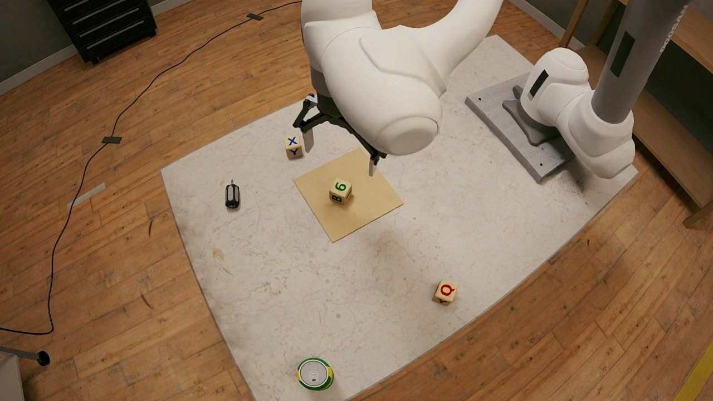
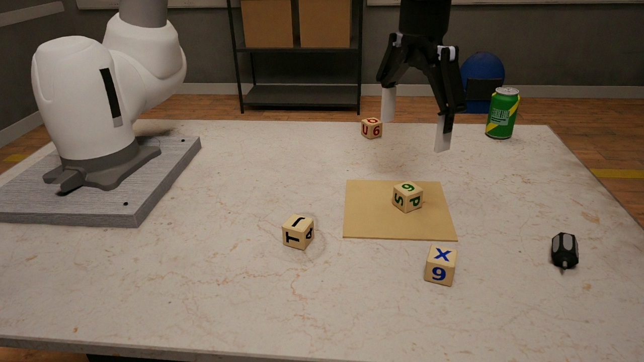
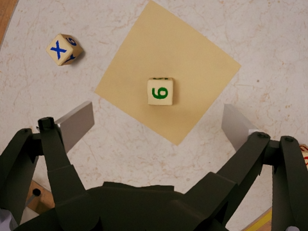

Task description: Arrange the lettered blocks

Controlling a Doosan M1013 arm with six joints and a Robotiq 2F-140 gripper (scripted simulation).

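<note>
The tan mat lies 2 cm behind my hand, 1 cm to the right of it and 16 cm below it. From my hand the other things lie so: black tool (26 cm ahead, 10 cm to the right, 15 cm below); green can (20 cm ahead, 40 cm to the left, 10 cm below).
</note>
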